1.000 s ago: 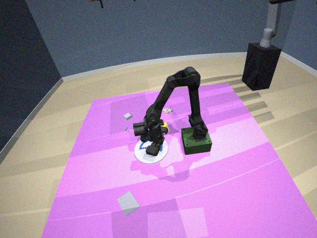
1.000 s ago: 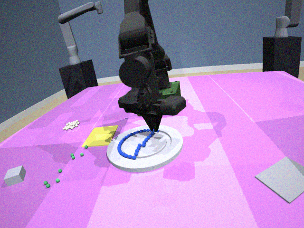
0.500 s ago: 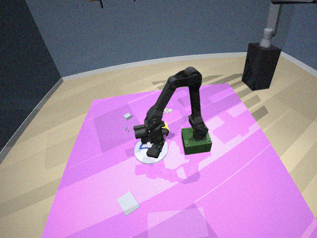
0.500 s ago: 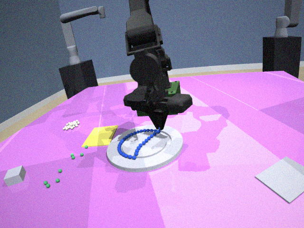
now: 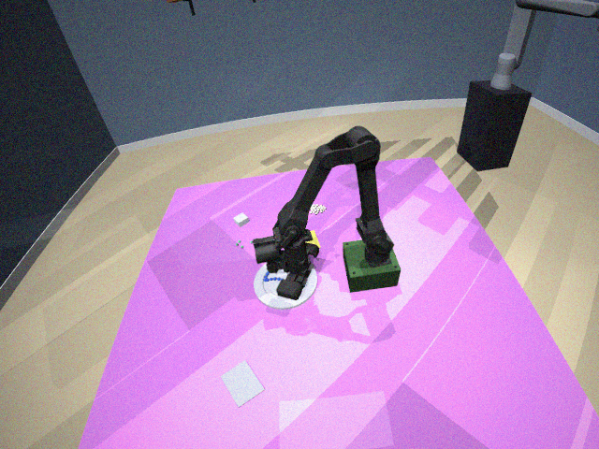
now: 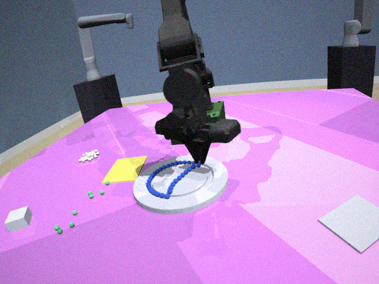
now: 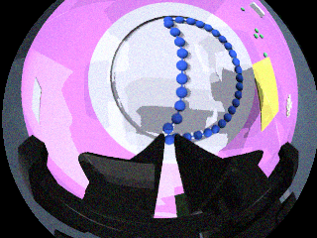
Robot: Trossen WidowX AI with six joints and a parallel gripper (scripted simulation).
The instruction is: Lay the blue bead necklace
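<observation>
Now: the round white bead board 5 cm ahead of my gripper tip, 4 cm to the right of it and 1 cm below it. The rest, counted from my gripper tip: yellow sheet 20 cm to the right, 2 cm below, 2 cm behind; then grey tile 27 cm to the left, 19 cm ahead, 2 cm below; then cube 37 cm to the right, 20 cm ahead.
</observation>
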